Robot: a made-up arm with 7 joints. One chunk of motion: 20 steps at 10 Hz.
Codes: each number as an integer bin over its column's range. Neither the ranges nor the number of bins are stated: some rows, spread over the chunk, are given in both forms.
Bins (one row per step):
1: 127 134 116 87 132 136 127
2: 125 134 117 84 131 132 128
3: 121 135 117 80 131 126 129
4: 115 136 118 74 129 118 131
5: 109 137 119 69 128 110 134
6: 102 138 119 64 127 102 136
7: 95 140 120 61 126 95 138
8: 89 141 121 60 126 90 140
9: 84 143 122 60 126 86 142
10: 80 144 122 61 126 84 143
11: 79 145 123 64 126 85 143
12: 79 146 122 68 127 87 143
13: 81 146 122 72 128 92 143
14: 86 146 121 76 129 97 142
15: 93 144 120 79 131 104 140
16: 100 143 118 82 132 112 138
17: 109 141 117 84 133 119 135
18: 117 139 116 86 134 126 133
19: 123 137 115 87 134 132 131
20: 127 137 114 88 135 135 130
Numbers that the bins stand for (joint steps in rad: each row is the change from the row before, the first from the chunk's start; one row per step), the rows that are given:
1: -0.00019 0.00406 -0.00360 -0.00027 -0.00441 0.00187 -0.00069
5: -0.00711 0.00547 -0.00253 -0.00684 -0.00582 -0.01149 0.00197
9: -0.01672 0.00829 -0.00146 -0.01012 -0.00653 -0.02382 0.00502
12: -0.01864 0.00971 -0.00146 -0.00720 -0.00618 -0.02331 0.00540
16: -0.01057 0.00829 -0.00289 -0.00209 -0.00441 -0.01046 0.00349
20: -0.00019 0.00547 -0.00432 0.00009 -0.00335 0.00135 0.00045
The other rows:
2: -0.00096 0.00406 -0.00325 -0.00136 -0.00476 -0.00019 -0.00031
3: -0.00250 0.00453 -0.00325 -0.00282 -0.00476 -0.00327 0.00007
4: -0.00480 0.00500 -0.00289 -0.00501 -0.00547 -0.00738 0.00083
6: -0.00980 0.00594 -0.00253 -0.00866 -0.00618 -0.01560 0.00273
7: -0.01249 0.00688 -0.00218 -0.00975 -0.00653 -0.01920 0.00349
8: -0.01480 0.00735 -0.00182 -0.01012 -0.00653 -0.02176 0.00425
10: -0.01825 0.00876 -0.00146 -0.00975 -0.00653 -0.02485 0.00540
11: -0.01864 0.00924 -0.00111 -0.00866 -0.00653 -0.02433 0.00540
13: -0.01787 0.00971 -0.00146 -0.00574 -0.00582 -0.02074 0.00540
14: -0.01595 0.00971 -0.00182 -0.00428 -0.00547 -0.01817 0.00502
15: -0.01326 0.00876 -0.00218 -0.00319 -0.00476 -0.01457 0.00425
17: -0.00711 0.00735 -0.00325 -0.00136 -0.00406 -0.00687 0.00235
18: -0.00404 0.00641 -0.00360 -0.00064 -0.00371 -0.00327 0.00159
19: -0.00173 0.00547 -0.00396 -0.00027 -0.00371 -0.00019 0.00083

